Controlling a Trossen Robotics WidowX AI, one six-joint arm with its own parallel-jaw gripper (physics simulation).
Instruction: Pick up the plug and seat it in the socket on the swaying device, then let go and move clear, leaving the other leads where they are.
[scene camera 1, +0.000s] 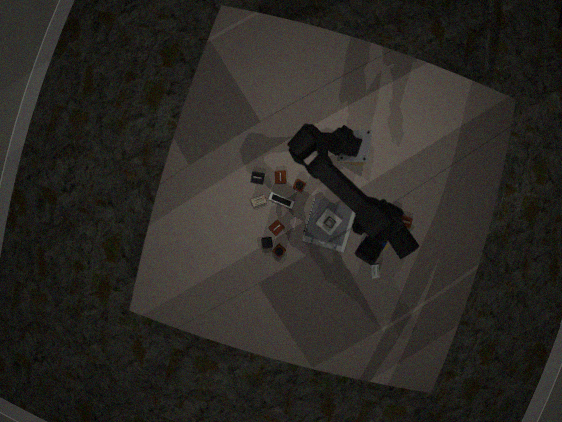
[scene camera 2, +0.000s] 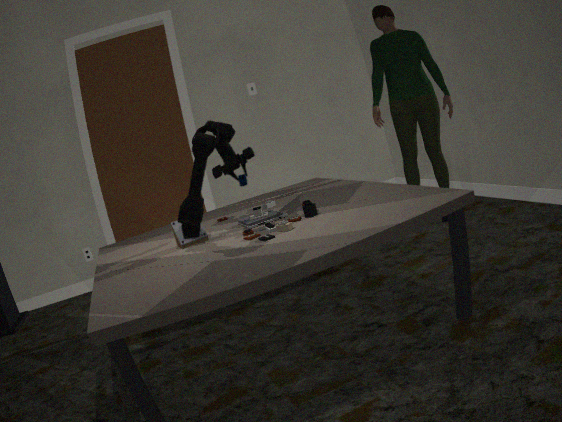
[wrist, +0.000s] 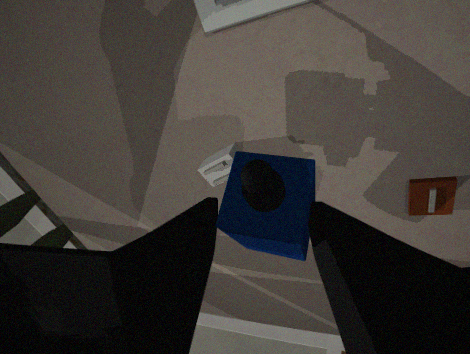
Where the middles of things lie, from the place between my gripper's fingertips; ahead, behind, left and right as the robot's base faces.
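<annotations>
The blue plug (wrist: 266, 204) is 10 mm to the left of my hand and 10 mm below it, and I can see the grey device (scene camera 1: 329, 224) too, which sits 140 mm below my hand and 130 mm to the right of it.
</annotations>
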